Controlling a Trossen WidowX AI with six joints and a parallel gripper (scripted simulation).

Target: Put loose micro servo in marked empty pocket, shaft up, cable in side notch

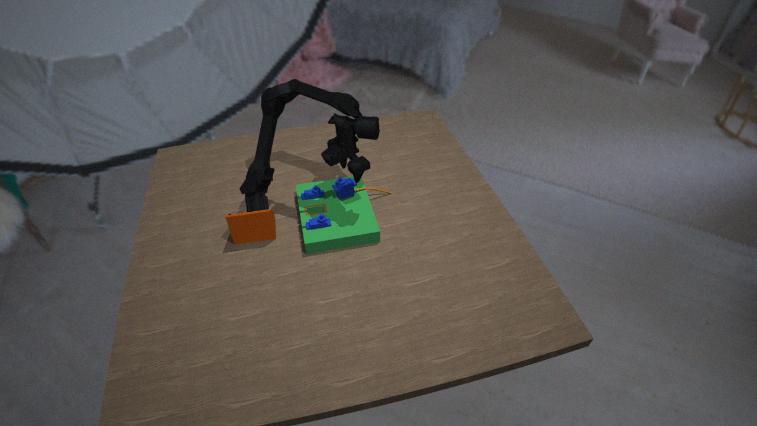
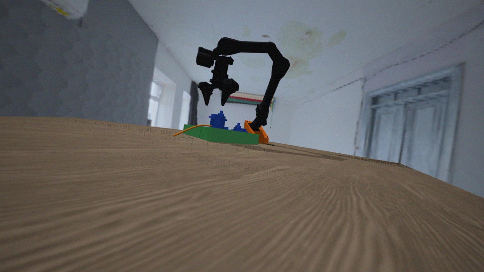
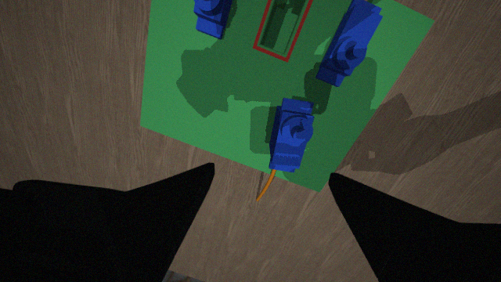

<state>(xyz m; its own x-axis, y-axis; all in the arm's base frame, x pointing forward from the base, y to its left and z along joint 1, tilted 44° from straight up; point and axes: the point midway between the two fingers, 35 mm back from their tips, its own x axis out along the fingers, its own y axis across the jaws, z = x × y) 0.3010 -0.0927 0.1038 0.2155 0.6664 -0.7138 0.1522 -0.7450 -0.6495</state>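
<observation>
Right now my gripper tip is 120 mm above the green deck, 30 mm to the left of it and 30 mm past it.
</observation>
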